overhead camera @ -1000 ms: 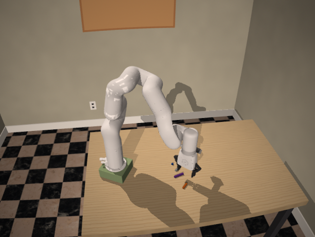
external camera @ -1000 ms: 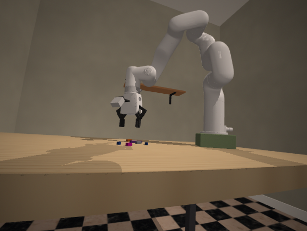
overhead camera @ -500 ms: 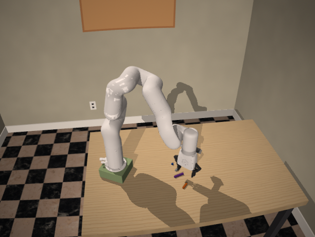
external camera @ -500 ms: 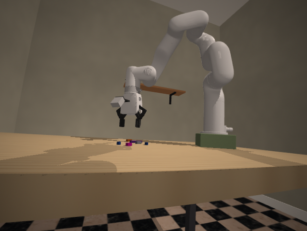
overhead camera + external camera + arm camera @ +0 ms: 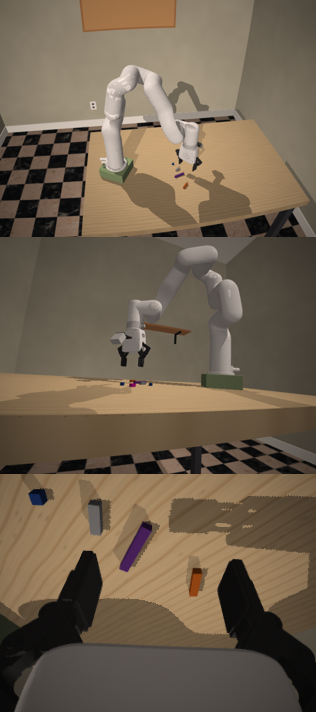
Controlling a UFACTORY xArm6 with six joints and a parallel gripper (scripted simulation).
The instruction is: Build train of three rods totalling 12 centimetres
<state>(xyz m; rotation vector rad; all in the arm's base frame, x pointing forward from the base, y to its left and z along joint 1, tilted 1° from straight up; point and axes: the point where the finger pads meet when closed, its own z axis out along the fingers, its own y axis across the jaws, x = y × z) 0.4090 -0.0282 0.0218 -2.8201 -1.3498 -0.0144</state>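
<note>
Now: the magenta rod 160 mm to the left of my hand and 80 mm below it. From my hand the other things lie so: grey rod: 50 mm behind, 40 mm to the left, 80 mm below; then orange rod: 10 mm behind, 90 mm to the right, 80 mm below; then purple rod: 40 mm behind, 10 mm to the right, 80 mm below.
</note>
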